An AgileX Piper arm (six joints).
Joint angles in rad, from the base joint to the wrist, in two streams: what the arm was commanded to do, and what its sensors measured. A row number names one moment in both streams.
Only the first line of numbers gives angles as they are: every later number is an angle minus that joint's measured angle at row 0.
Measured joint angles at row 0:
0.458 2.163 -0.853 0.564 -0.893 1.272
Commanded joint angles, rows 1 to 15:
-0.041 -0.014 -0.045 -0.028 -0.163 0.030
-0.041 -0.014 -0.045 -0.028 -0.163 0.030
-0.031 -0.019 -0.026 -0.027 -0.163 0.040
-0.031 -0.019 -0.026 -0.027 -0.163 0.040
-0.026 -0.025 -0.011 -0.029 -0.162 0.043
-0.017 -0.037 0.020 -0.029 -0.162 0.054
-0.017 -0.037 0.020 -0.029 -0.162 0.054
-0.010 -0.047 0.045 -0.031 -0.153 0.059
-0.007 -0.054 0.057 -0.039 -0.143 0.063
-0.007 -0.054 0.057 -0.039 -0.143 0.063
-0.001 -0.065 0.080 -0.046 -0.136 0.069
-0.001 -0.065 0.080 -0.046 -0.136 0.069
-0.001 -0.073 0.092 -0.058 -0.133 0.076
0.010 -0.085 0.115 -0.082 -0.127 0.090
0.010 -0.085 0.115 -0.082 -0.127 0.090
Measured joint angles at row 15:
0.006 -0.050 0.098 -0.067 -0.073 0.074
